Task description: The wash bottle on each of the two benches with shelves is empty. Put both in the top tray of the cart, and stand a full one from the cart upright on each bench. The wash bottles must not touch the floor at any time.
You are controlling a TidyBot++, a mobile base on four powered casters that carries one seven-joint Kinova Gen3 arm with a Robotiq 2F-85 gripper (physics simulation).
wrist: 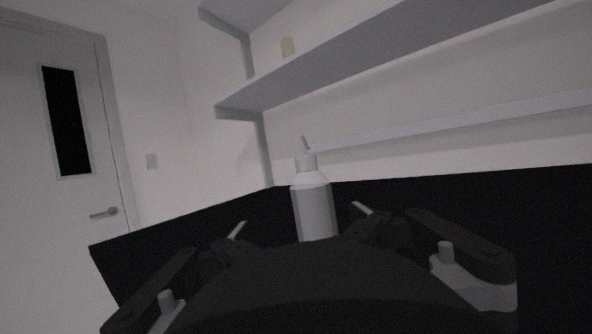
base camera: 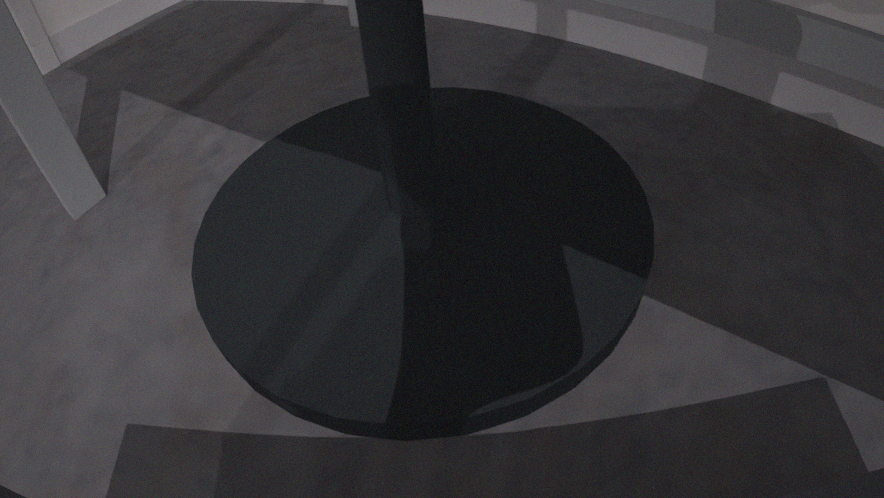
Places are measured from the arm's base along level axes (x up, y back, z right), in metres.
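Pixels of known places: gripper, fingertip midpoint: (wrist: 301,222).
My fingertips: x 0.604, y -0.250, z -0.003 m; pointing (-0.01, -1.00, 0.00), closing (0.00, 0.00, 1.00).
Note:
Ahead of a thing's pixels: the offset from my fingertips to its middle. "spot": to the spot under its first point. Level surfaces: height alone.
A pale wash bottle {dx +0.001, dy -0.118, dz +0.022 m} (wrist: 314,210) with a white cap and an angled spout stands upright on the black bench top {dx -0.086 m} (wrist: 500,215) in the wrist view. Its foot is hidden behind the gripper's body, and its fill level cannot be told. My gripper (wrist: 301,222) is open, with the fingertips wide apart. The bottle appears in the gap between them, apart from both; whether it is beyond the tips or between them is hard to judge. The cart, its tray, the other bench and the other wash bottles do not show in these views.
A shelf {dx +0.352 m} (wrist: 350,60) holding a small beige object {spot: dx +0.505, dy -0.592, dz +0.055 m} (wrist: 287,47) runs above the bench along the wall. A door (wrist: 30,165) is at the left. In the base camera view, a round black base {dx -0.985, dy -0.236, dz -0.039 m} (base camera: 309,278) with a post (base camera: 395,49) stands ahead, and a grey leg {spot: dx -0.886, dy -0.326, dz -0.507 m} (base camera: 55,142) is at the left.

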